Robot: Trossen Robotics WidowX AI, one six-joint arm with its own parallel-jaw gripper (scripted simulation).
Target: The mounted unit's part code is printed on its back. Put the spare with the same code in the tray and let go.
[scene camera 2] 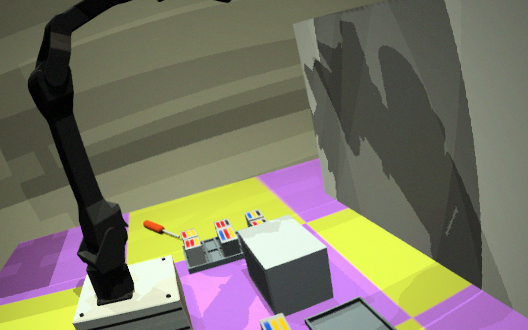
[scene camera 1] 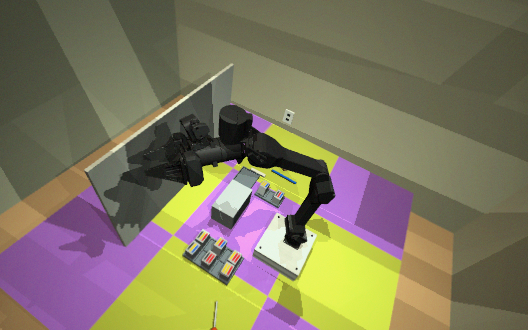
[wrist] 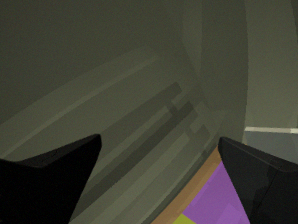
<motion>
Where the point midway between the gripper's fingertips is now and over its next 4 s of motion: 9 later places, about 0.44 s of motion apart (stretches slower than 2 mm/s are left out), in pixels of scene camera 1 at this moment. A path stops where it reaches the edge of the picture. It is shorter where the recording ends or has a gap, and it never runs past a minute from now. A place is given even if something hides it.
My gripper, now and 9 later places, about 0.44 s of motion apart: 144, 164; 157, 167; 203, 172; 215, 173; 212, 180; 203, 214; 203, 226; 202, 230; 201, 232; 201, 234
</motion>
